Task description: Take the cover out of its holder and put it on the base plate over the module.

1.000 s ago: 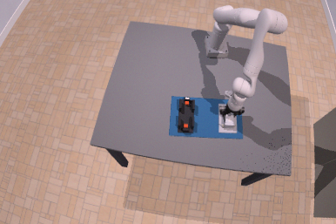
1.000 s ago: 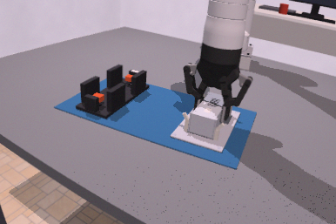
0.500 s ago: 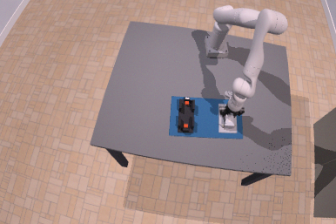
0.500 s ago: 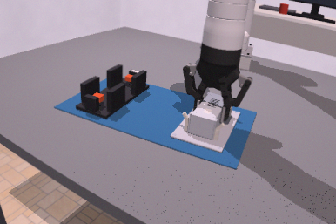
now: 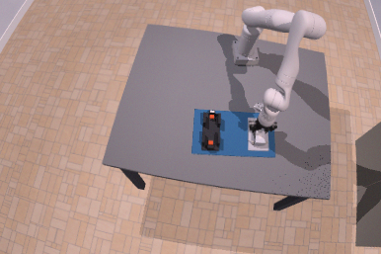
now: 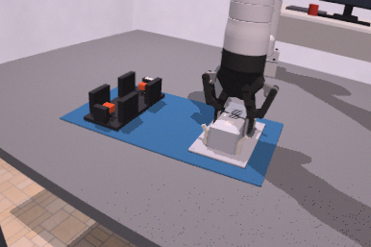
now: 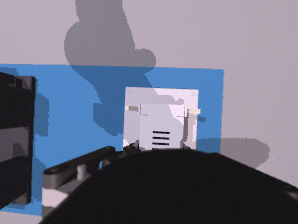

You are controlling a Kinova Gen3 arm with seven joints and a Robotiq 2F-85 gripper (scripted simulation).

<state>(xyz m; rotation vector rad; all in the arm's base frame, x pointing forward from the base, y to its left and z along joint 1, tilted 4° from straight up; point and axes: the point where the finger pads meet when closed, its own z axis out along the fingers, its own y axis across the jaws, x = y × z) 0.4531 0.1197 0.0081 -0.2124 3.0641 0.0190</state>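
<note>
Now: the light grey cover 1 cm below my hand.
</note>
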